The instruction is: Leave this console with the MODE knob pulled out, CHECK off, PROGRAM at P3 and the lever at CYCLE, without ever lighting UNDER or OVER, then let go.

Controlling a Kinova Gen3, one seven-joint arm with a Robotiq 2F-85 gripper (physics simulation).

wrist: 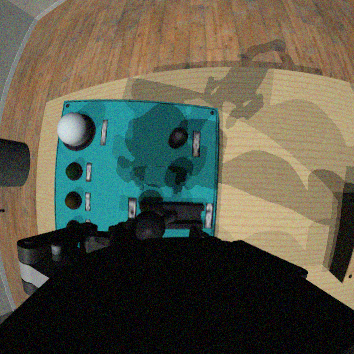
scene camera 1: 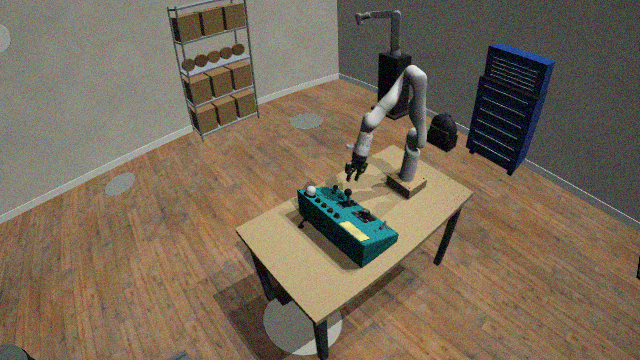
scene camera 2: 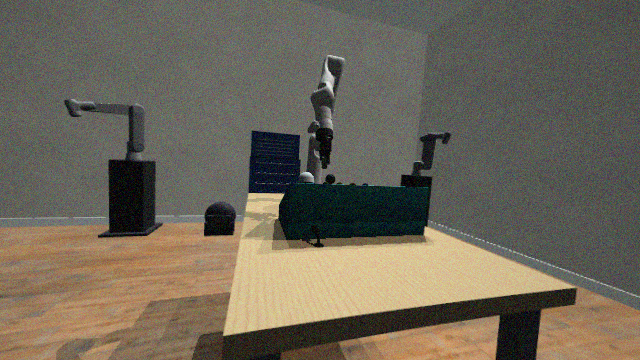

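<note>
The teal console (scene camera 1: pixel 332 235) (scene camera 2: pixel 355 210) stands on the table. My gripper (scene camera 1: pixel 353 178) (scene camera 2: pixel 325 166) (wrist: pixel 162 232) is partly open and empty, above the console's far edge in scene camera 1. The MODE knob (scene camera 1: pixel 335 188) (wrist: pixel 178 137) stands upright; its height is unclear. The lever's black ball (scene camera 1: pixel 348 192) (scene camera 2: pixel 330 178) (wrist: pixel 150 226) shows near the left end of its slot in the wrist view, close to the fingertips. The PROGRAM dial (scene camera 1: pixel 364 215) and CHECK switch (scene camera 1: pixel 383 225) are too small to read. The green lamp (wrist: pixel 74 171) and amber lamp (wrist: pixel 74 200) look dark; lower lamps are partly hidden.
A white dome (scene camera 1: pixel 311 190) (scene camera 2: pixel 306 177) (wrist: pixel 75 130) rises at the console's corner. The table (scene camera 1: pixel 280 250) (scene camera 2: pixel 380 275) also carries the arm's wooden base block (scene camera 1: pixel 406 186). A blue cabinet (scene camera 1: pixel 505 115) (scene camera 2: pixel 275 162), a backpack (scene camera 1: pixel 442 132) (scene camera 2: pixel 220 219) and other arms stand beyond.
</note>
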